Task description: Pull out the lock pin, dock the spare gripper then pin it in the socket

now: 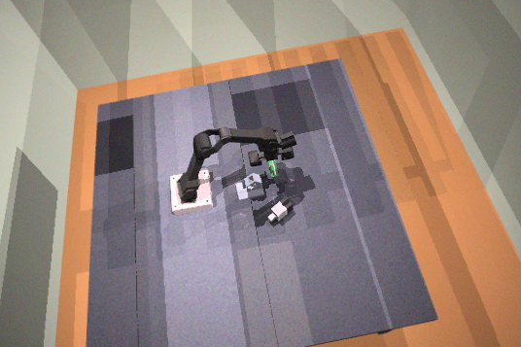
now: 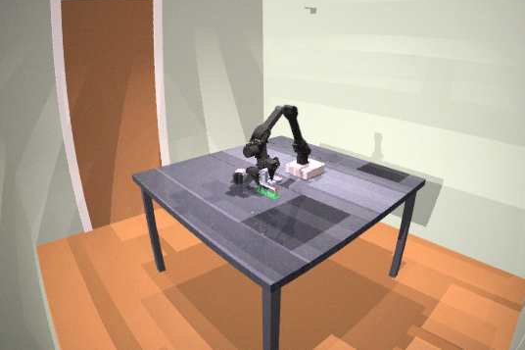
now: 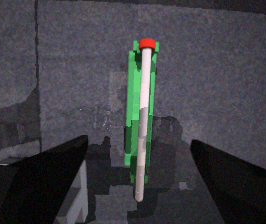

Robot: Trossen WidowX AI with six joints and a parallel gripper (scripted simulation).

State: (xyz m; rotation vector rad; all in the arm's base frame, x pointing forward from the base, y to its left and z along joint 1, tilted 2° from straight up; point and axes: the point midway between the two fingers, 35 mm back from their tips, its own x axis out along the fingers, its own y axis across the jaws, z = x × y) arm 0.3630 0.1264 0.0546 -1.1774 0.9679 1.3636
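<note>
The green bracket is 30 mm below my gripper tip and 20 mm to the left of it. The rest, counted from my gripper tip: spare gripper: 220 mm to the right, 30 mm below, 20 mm ahead; grey mount: 100 mm to the right, 90 mm behind.
</note>
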